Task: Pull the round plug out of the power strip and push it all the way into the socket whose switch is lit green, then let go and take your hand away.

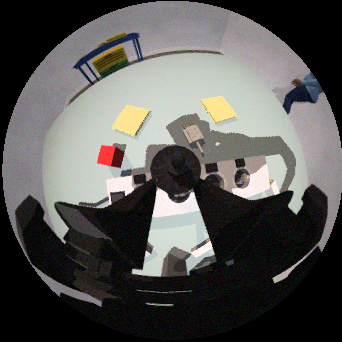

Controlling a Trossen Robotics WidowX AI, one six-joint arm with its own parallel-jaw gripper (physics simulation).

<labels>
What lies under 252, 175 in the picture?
A white power strip.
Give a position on a round black plug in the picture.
175, 169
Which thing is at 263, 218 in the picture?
My gripper.
</labels>
